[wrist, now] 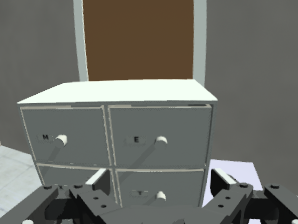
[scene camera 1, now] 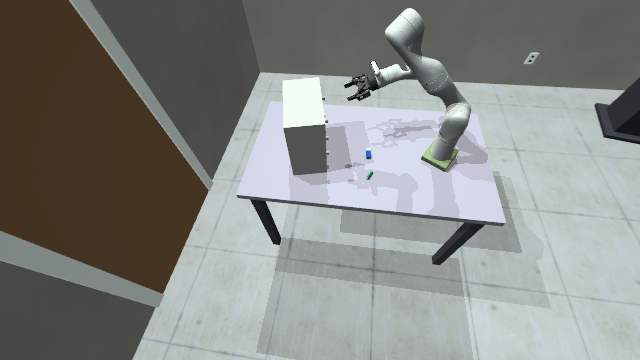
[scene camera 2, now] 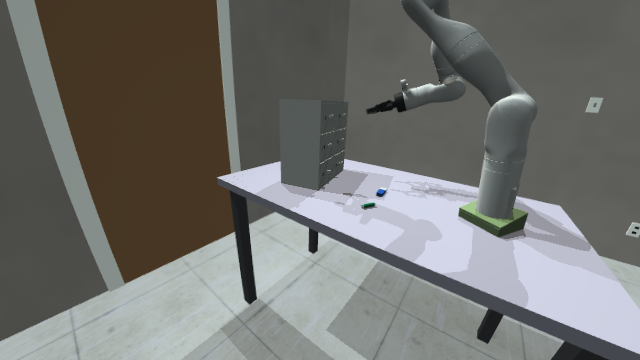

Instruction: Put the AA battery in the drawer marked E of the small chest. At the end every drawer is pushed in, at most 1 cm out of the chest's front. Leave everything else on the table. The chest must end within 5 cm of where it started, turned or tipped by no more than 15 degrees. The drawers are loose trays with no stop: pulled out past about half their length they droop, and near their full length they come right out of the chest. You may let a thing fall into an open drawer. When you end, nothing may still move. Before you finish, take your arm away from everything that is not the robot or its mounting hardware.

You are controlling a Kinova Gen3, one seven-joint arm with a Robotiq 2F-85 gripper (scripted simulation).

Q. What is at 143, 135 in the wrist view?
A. A drawer.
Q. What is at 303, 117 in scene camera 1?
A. A small chest.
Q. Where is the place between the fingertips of the gripper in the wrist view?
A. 160, 180
